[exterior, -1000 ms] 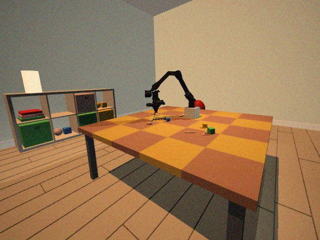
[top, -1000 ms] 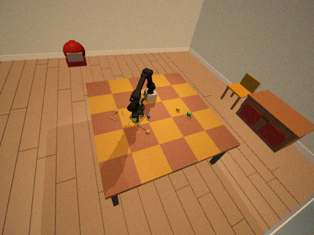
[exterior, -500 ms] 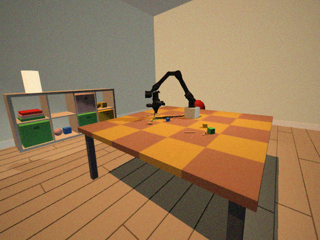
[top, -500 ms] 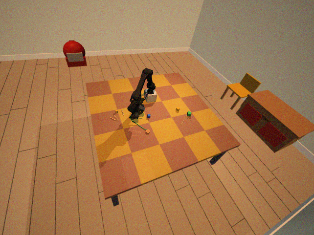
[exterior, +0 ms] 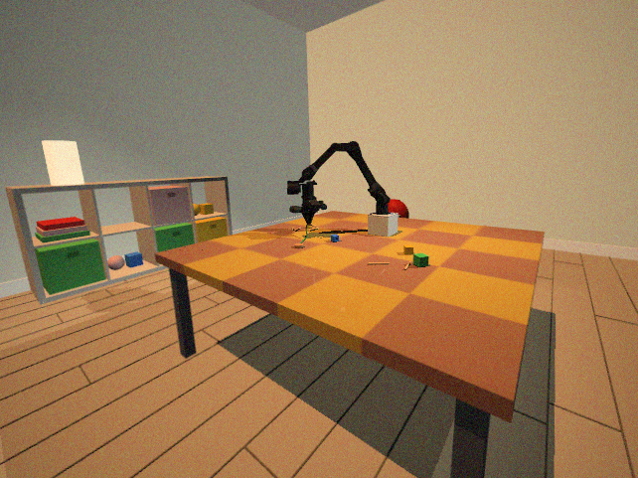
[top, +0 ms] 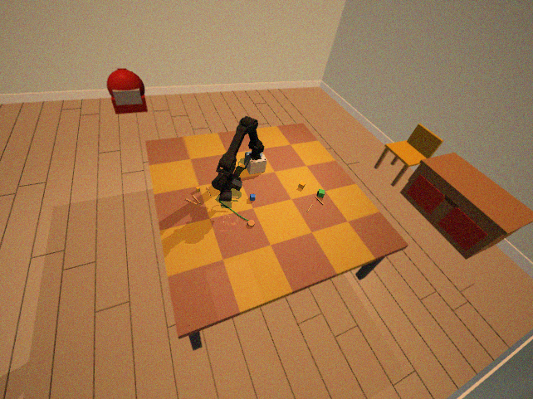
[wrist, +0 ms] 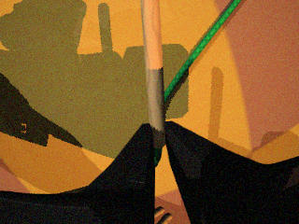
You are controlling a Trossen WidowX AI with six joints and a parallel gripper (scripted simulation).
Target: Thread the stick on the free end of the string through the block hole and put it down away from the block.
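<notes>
Now: gripper tip 10 mm past the blue cube, 170 mm to the right of it and 40 mm above it. Round my gripper tip: round wooden button 170 mm ahead, 110 mm to the left, 50 mm below; thin wooden stick 20 mm to the left; yellow cube 50 mm behind, 520 mm to the left, 40 mm below.
</notes>
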